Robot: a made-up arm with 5 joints. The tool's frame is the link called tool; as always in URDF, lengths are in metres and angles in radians.
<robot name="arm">
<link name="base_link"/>
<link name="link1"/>
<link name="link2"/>
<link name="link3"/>
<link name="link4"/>
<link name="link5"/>
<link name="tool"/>
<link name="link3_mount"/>
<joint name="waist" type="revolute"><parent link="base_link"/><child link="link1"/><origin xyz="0 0 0.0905" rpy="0 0 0"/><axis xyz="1 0 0"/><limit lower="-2.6" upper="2.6" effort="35" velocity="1.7"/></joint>
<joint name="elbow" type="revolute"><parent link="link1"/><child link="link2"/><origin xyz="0.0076 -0.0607 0.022" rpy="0 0 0"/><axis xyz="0 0 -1"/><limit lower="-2.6" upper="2.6" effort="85" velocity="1"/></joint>
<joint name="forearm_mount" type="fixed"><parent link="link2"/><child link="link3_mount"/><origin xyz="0.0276 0.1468 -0.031" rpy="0 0 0"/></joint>
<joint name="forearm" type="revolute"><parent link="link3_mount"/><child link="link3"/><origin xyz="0.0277 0.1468 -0.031" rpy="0 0 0"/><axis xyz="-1 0 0"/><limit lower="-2.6" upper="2.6" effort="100" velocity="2.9"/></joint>
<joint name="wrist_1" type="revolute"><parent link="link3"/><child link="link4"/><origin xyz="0.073 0.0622 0.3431" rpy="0 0 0"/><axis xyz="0 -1 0"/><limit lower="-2.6" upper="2.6" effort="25" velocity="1.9"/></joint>
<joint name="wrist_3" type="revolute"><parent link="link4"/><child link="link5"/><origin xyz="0.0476 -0.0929 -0.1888" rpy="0 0 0"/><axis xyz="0 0 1"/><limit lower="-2.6" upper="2.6" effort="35" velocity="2.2"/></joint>
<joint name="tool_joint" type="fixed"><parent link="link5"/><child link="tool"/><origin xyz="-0.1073 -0.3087 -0.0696" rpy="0 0 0"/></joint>
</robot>
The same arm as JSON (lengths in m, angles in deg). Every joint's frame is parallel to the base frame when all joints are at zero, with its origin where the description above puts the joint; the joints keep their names.
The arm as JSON. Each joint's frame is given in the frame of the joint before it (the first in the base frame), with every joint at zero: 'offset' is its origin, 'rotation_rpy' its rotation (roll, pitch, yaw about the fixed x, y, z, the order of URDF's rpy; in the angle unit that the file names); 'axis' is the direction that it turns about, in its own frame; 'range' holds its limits. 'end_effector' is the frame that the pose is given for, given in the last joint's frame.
{"length_unit": "m", "angle_unit": "deg", "chain": [
  {"id": "waist", "offset": [0.0, 0.0, 0.0905], "rotation_rpy": [0.0, 0.0, 0.0], "axis": [1.0, 0.0, 0.0], "range": [-148.97, 148.97]},
  {"id": "elbow", "offset": [0.0076, -0.0607, 0.022], "rotation_rpy": [0.0, 0.0, 0.0], "axis": [0.0, 0.0, -1.0], "range": [-148.97, 148.97]},
  {"id": "forearm", "offset": [0.0553, 0.2936, -0.062], "rotation_rpy": [0.0, 0.0, 0.0], "axis": [-1.0, 0.0, 0.0], "range": [-148.97, 148.97]},
  {"id": "wrist_1", "offset": [0.073, 0.0622, 0.3431], "rotation_rpy": [0.0, 0.0, 0.0], "axis": [0.0, -1.0, 0.0], "range": [-148.97, 148.97]},
  {"id": "wrist_3", "offset": [0.0476, -0.0929, -0.1888], "rotation_rpy": [0.0, 0.0, 0.0], "axis": [0.0, 0.0, 1.0], "range": [-148.97, 148.97]}
], "end_effector": {"offset": [-0.1073, -0.3087, -0.0696], "rotation_rpy": [0.0, 0.0, 0.0]}}

